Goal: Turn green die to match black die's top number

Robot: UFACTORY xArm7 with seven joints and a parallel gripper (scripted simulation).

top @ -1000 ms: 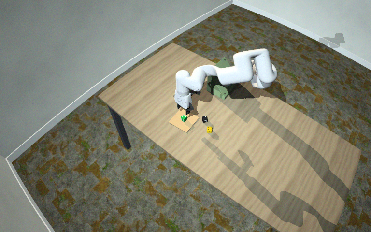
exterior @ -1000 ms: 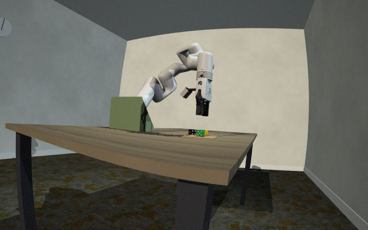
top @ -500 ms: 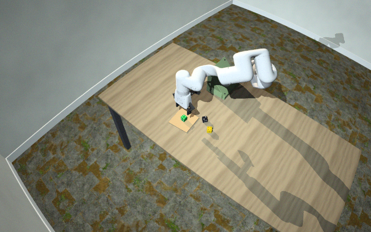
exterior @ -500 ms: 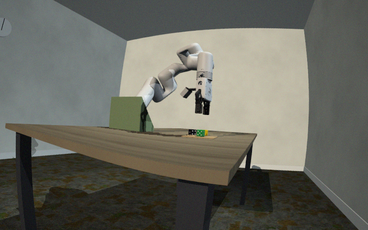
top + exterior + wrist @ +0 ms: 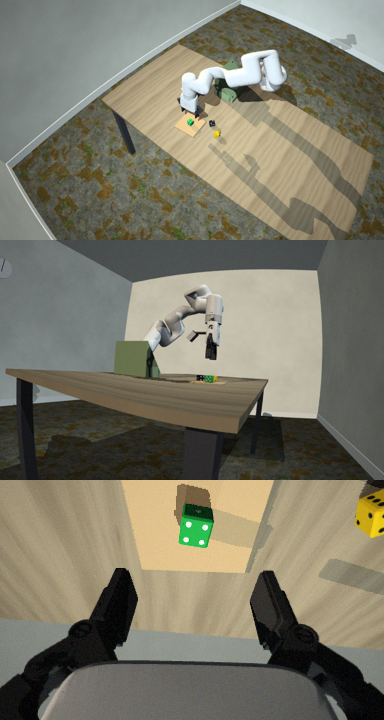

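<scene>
The green die lies 100 mm below my hand. Round my hand: black die 100 mm to the left, 100 mm below, 90 mm behind; then yellow die 170 mm to the left, 100 mm below, 50 mm behind; then tan mat 110 mm below.
</scene>
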